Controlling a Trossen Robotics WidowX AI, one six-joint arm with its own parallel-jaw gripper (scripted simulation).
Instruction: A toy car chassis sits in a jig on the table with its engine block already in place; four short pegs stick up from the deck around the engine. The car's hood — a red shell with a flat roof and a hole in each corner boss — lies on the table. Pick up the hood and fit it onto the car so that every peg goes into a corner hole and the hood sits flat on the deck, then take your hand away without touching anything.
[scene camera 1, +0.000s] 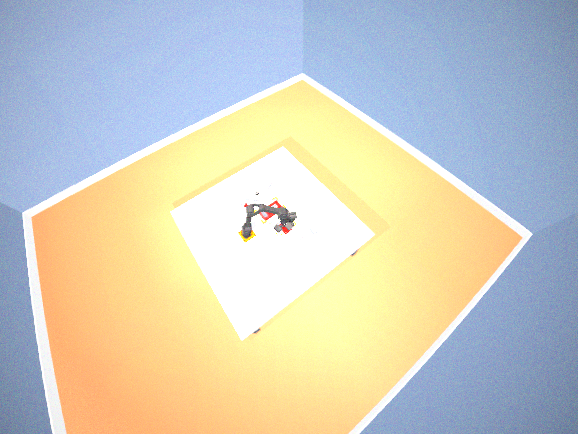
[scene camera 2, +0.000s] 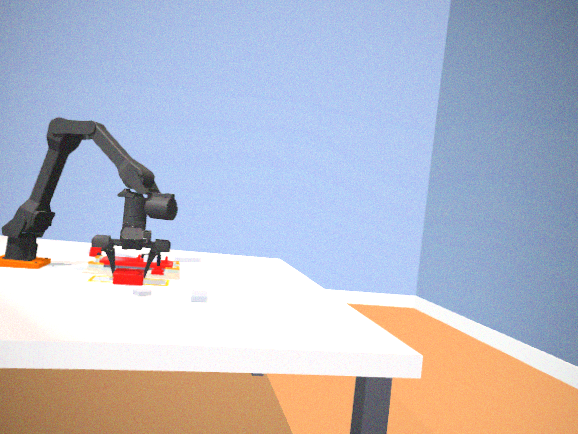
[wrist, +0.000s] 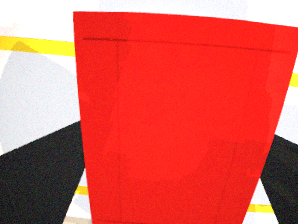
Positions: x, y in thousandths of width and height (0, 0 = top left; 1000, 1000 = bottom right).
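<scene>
Red hood (wrist: 596, 498), in the grip of my gripper (scene camera 2: 224, 639). Also in the wrist view: my gripper (wrist: 582, 600).
</scene>
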